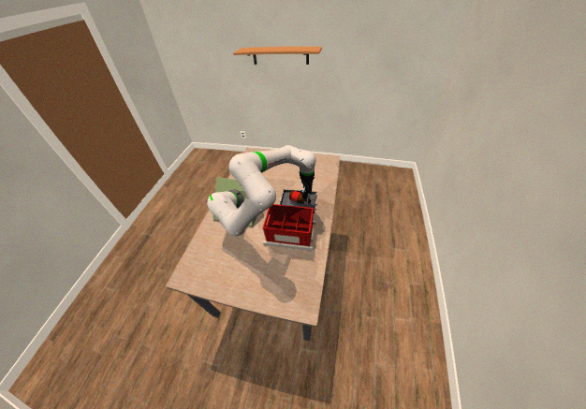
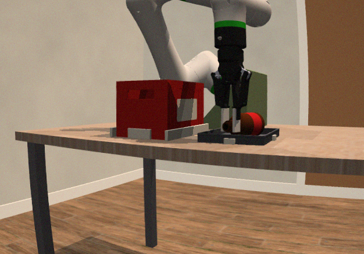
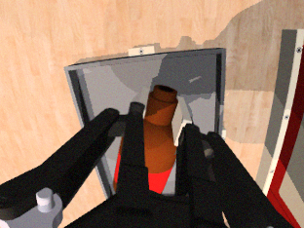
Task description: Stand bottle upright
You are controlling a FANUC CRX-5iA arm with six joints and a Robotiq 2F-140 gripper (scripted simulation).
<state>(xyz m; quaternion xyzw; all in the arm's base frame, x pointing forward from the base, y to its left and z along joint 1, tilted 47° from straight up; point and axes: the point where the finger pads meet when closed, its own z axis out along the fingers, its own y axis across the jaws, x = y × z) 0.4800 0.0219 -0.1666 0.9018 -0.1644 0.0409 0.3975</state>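
Right now the brown bottle is 5 cm behind my hand, 2 cm to the left of it and 2 cm below it. Round my hand: dark tray 7 cm behind, 5 cm below, 2 cm to the left; red crate 26 cm to the right, 8 cm behind, 2 cm above.
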